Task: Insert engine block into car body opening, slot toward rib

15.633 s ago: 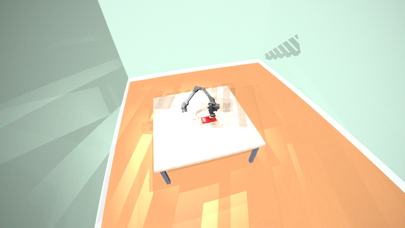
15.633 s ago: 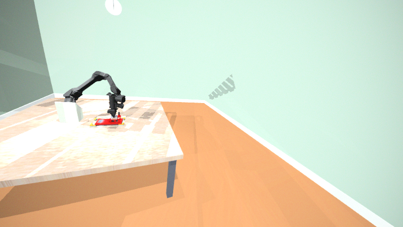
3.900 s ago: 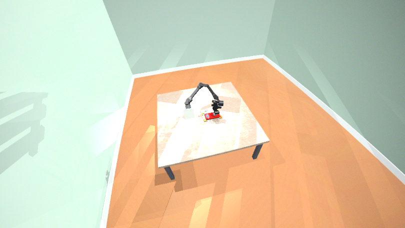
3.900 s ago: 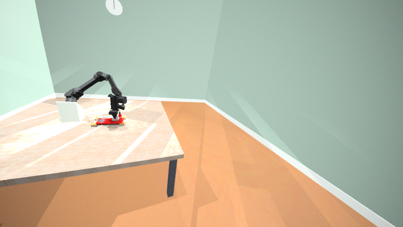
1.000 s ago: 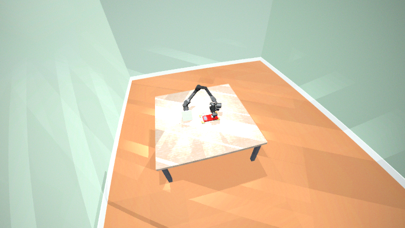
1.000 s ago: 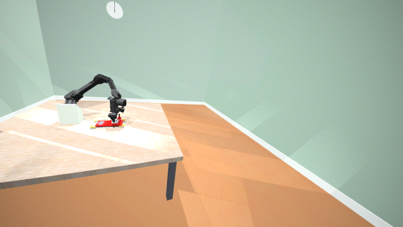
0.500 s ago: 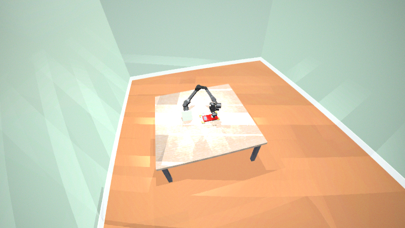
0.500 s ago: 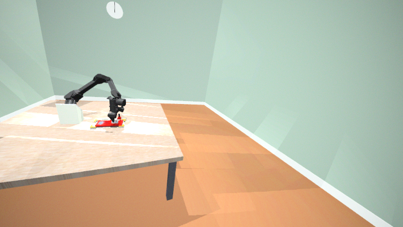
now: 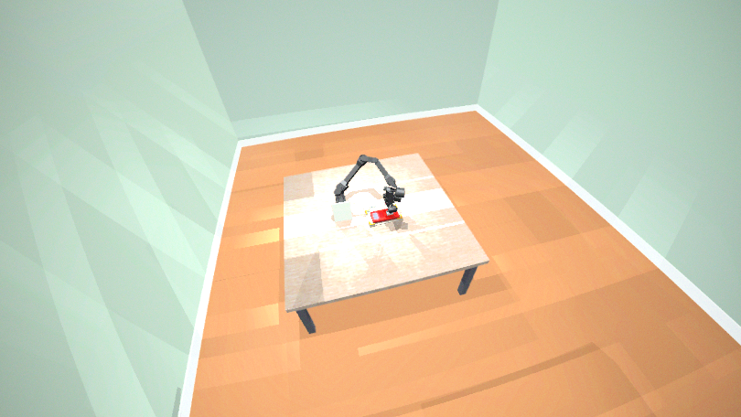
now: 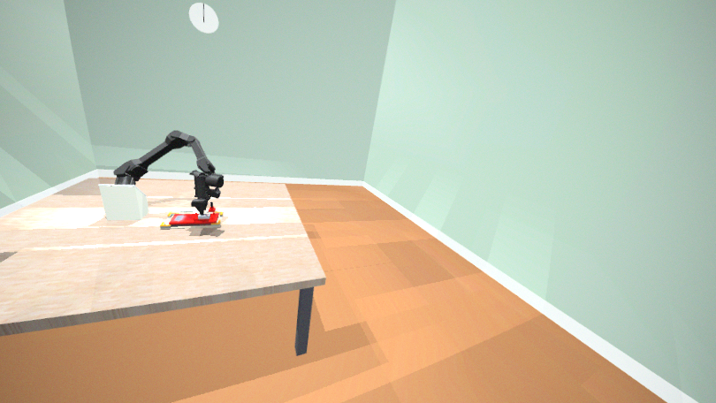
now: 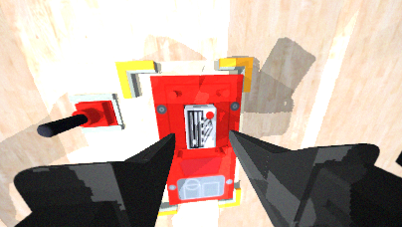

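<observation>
Right now my gripper tip is 30 mm above the grey engine block and 10 mm to the right of it. From my gripper tip the other things lie so: pale base plate 40 mm to the left, 40 mm below, 40 mm behind.
</observation>
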